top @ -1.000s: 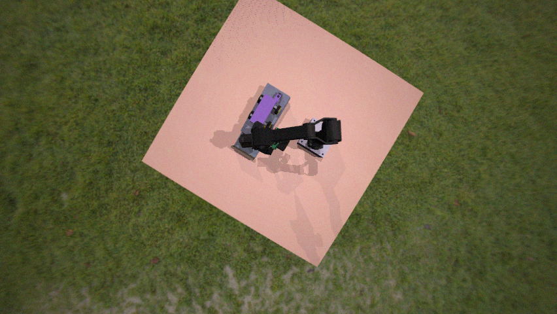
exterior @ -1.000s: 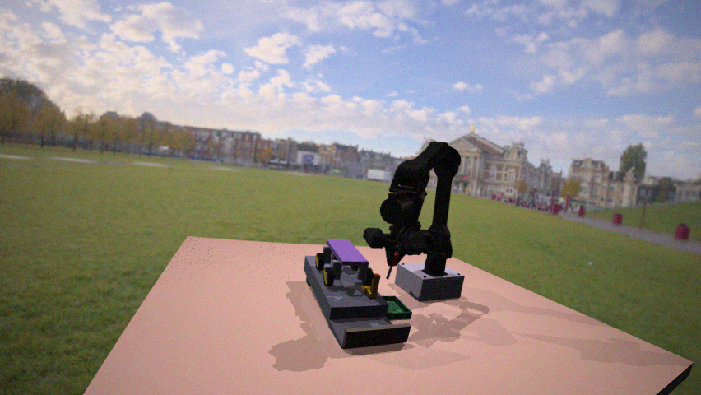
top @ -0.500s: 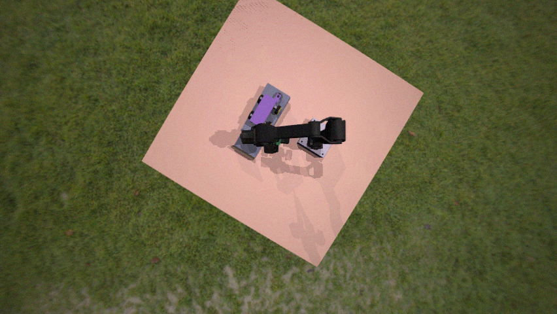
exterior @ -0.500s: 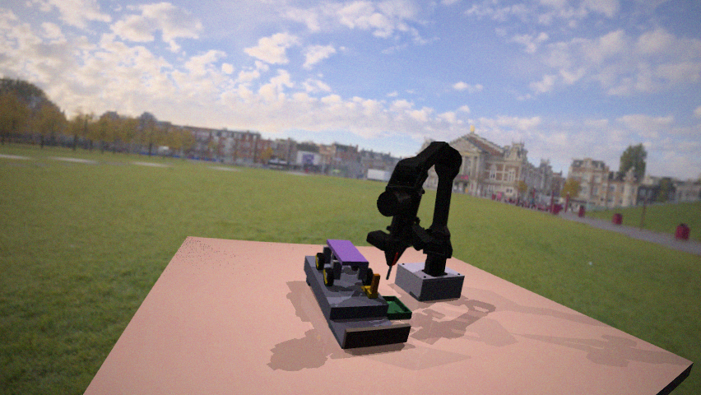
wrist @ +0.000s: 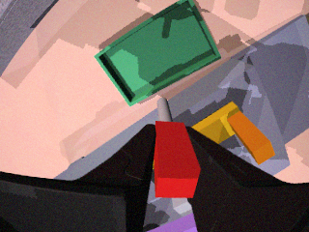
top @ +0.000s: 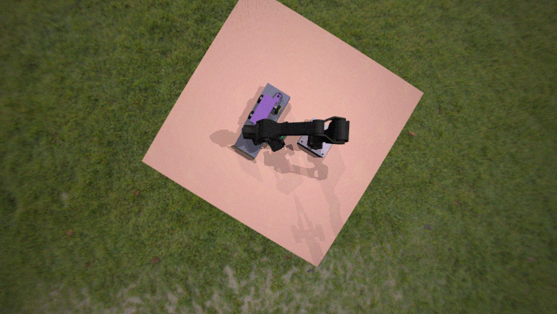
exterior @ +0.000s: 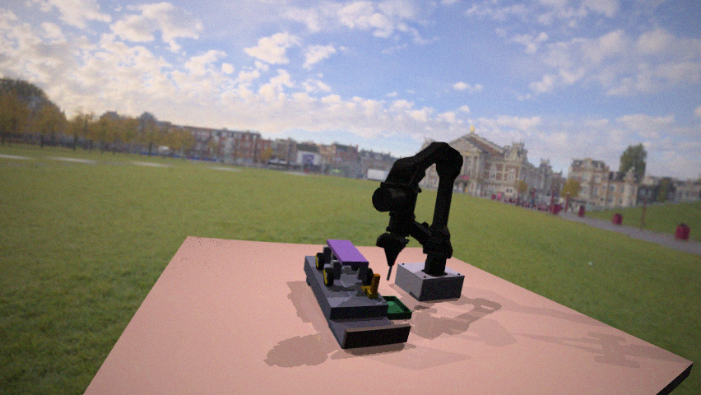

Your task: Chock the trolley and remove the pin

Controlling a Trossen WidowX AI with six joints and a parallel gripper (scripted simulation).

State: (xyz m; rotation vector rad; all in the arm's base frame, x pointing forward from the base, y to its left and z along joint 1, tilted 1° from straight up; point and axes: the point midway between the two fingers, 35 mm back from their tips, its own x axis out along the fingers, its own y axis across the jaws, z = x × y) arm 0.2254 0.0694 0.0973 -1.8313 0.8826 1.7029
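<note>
The red-headed stop pin is right at my gripper tip. Also, from my gripper tip: green tray: 2 cm behind, 14 cm below; grey ramp: 9 cm ahead, 9 cm to the right, 9 cm below; purple-topped trolley: 9 cm ahead, 9 cm to the right, 2 cm below.
</note>
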